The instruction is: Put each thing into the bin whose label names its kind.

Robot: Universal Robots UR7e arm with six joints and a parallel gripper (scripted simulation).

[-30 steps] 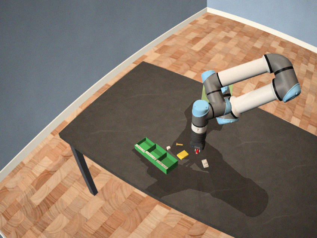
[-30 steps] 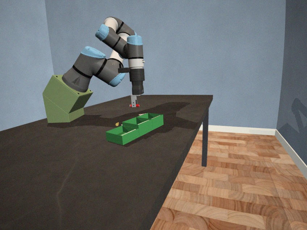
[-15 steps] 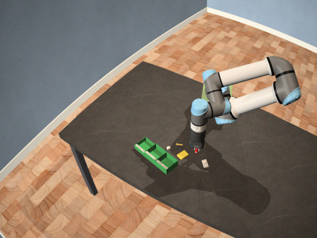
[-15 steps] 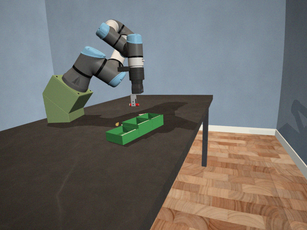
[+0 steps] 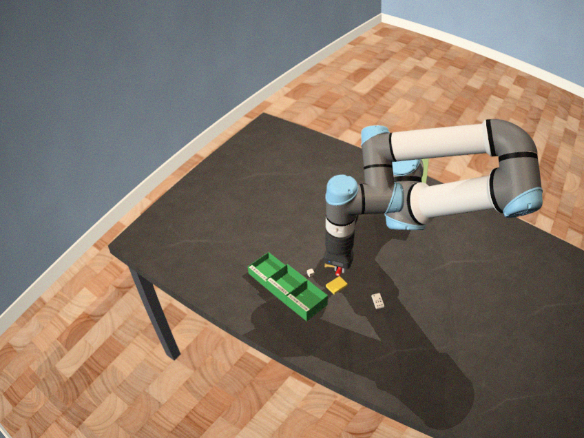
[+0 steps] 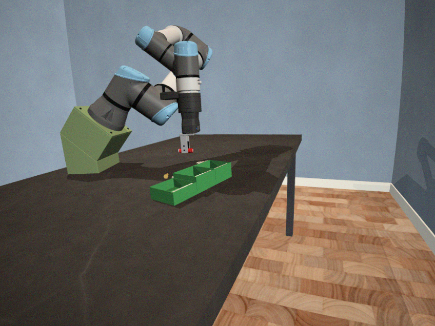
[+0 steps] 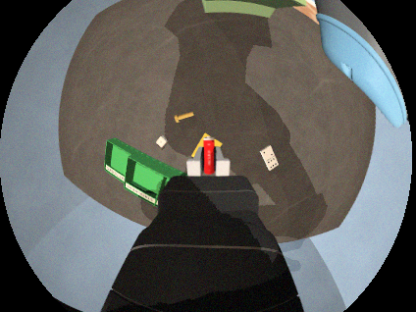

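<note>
The flat yellow block lies 10 mm ahead of my hand and 90 mm below it. Round my hand: brass bolt: 30 mm behind, 70 mm to the right, 80 mm below; white die: 20 mm ahead, 90 mm to the right, 80 mm below; red battery: 10 mm below.
</note>
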